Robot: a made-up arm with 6 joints. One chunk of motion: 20 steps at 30 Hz.
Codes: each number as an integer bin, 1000 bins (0 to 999) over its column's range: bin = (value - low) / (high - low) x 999, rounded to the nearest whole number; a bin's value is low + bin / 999 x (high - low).
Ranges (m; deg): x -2.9..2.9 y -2.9..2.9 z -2.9..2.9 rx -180..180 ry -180..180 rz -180..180
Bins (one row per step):
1: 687 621 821 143 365 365
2: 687 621 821 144 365 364
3: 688 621 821 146 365 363
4: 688 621 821 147 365 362
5: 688 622 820 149 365 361
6: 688 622 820 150 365 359
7: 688 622 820 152 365 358
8: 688 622 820 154 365 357
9: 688 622 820 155 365 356
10: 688 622 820 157 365 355
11: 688 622 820 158 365 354
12: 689 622 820 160 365 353
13: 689 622 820 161 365 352
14: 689 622 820 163 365 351
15: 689 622 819 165 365 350
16: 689 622 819 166 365 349
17: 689 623 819 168 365 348
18: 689 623 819 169 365 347
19: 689 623 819 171 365 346
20: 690 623 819 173 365 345
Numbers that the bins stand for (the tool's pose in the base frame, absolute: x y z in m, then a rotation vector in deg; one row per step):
1: 1.0886 0.7054 1.8666 -128.47 -48.47 -48.47
2: 1.0886 0.7054 1.8666 -128.11 -48.47 -48.83
3: 1.0944 0.7054 1.8666 -127.39 -48.47 -49.19
4: 1.0944 0.7054 1.8666 -127.03 -48.47 -49.55
5: 1.0944 0.7112 1.8608 -126.31 -48.47 -49.91
6: 1.0944 0.7112 1.8608 -125.95 -48.47 -50.63
7: 1.0944 0.7112 1.8608 -125.23 -48.47 -50.99
8: 1.0944 0.7112 1.8608 -124.50 -48.47 -51.35
9: 1.0944 0.7112 1.8608 -124.14 -48.47 -51.71
10: 1.0944 0.7112 1.8608 -123.42 -48.47 -52.07
11: 1.0944 0.7112 1.8608 -123.06 -48.47 -52.43
12: 1.1002 0.7112 1.8608 -122.34 -48.47 -52.79
13: 1.1002 0.7112 1.8608 -121.98 -48.47 -53.15
14: 1.1002 0.7112 1.8608 -121.26 -48.47 -53.51
15: 1.1002 0.7112 1.8550 -120.54 -48.47 -53.87
16: 1.1002 0.7112 1.8550 -120.18 -48.47 -54.23
17: 1.1002 0.7170 1.8550 -119.46 -48.47 -54.59
18: 1.1002 0.7170 1.8550 -119.10 -48.47 -54.95
19: 1.1002 0.7170 1.8550 -118.38 -48.47 -55.32
20: 1.1060 0.7170 1.8550 -117.66 -48.47 -55.68

